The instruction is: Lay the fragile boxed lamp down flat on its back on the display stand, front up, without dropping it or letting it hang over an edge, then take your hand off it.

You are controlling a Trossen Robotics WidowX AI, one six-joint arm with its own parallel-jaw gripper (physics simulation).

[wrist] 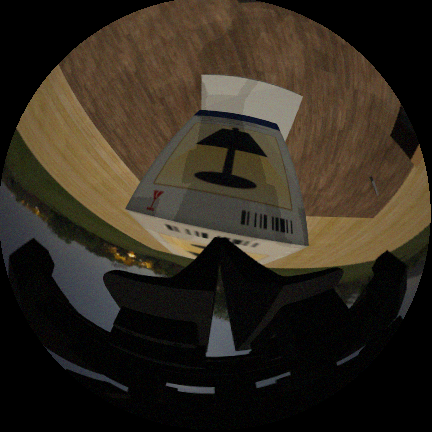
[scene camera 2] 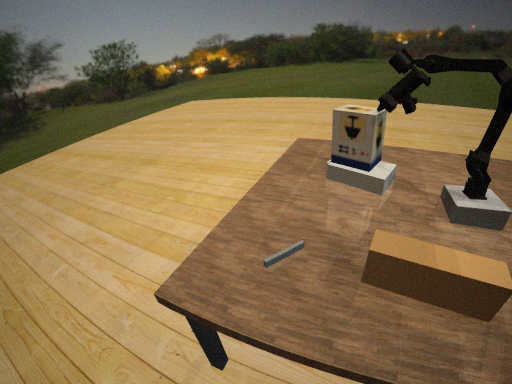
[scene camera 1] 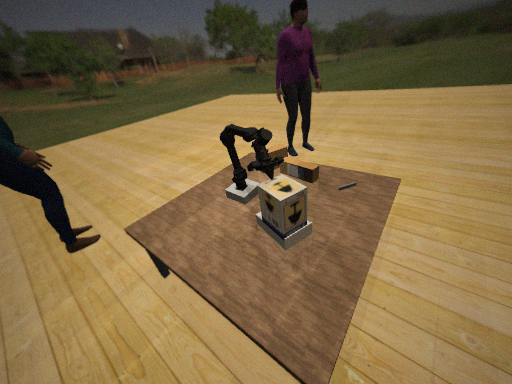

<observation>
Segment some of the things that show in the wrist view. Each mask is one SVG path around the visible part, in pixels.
My gripper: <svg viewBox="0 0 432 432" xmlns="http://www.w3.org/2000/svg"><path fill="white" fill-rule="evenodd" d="M406 264L385 250L371 267L371 280L348 308L334 290L342 277L342 268L282 276L226 237L213 237L192 262L171 277L118 269L105 272L103 282L120 308L110 332L70 304L51 276L54 263L48 250L31 238L9 255L8 279L24 317L43 346L128 387L125 391L110 382L65 369L87 389L127 412L155 422L225 430L262 425L299 413L328 398L362 372L402 321L397 313L406 291ZM165 385L168 382L214 387L214 393L177 391L177 388ZM290 372L290 375L275 379L275 383L256 388L255 381ZM363 346L356 356L339 365L336 364L337 361ZM218 268L235 351L251 349L247 354L205 356Z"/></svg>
A boxed lamp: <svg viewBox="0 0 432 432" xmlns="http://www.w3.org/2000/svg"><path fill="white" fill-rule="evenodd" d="M125 207L125 210L174 254L193 259L196 258L213 237L226 237L260 264L276 260L308 246L302 195L283 136L276 123L243 114L199 109L160 151L143 175Z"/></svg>
</observation>
